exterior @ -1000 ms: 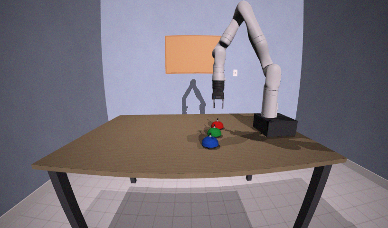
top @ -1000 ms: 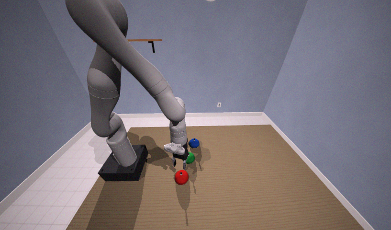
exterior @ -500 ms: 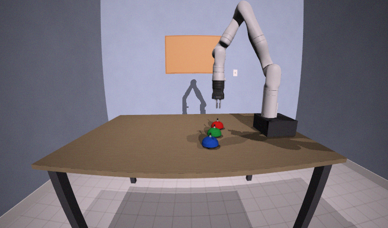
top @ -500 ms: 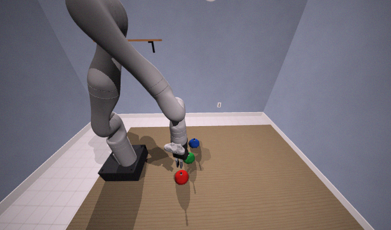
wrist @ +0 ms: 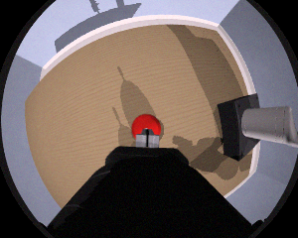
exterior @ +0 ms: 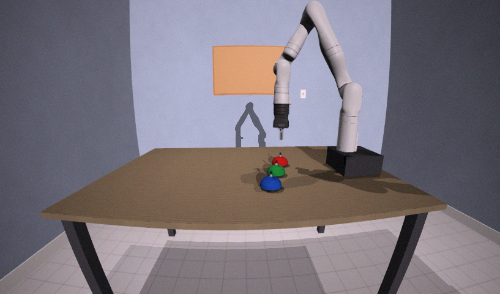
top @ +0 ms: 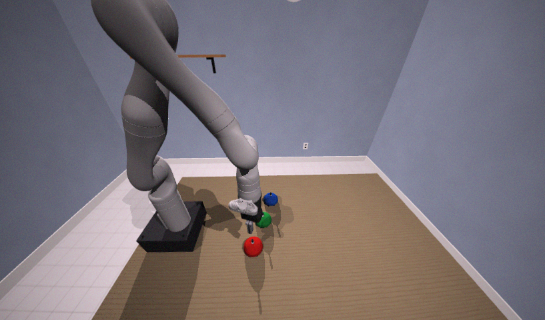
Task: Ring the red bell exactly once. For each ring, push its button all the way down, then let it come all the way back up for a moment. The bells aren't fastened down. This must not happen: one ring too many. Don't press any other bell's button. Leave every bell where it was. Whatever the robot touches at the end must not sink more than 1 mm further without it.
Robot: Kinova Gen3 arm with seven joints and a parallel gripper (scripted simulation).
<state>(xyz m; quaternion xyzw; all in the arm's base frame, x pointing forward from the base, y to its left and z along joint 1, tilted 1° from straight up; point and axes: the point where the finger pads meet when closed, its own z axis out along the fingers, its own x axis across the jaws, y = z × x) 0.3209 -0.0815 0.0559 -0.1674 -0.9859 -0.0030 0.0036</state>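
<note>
Now: hand 110 mm above the red bell. Round my hand: blue bell (260 mm to the left, 110 mm below, 90 mm ahead); then green bell (130 mm to the left, 110 mm below, 50 mm ahead).
</note>
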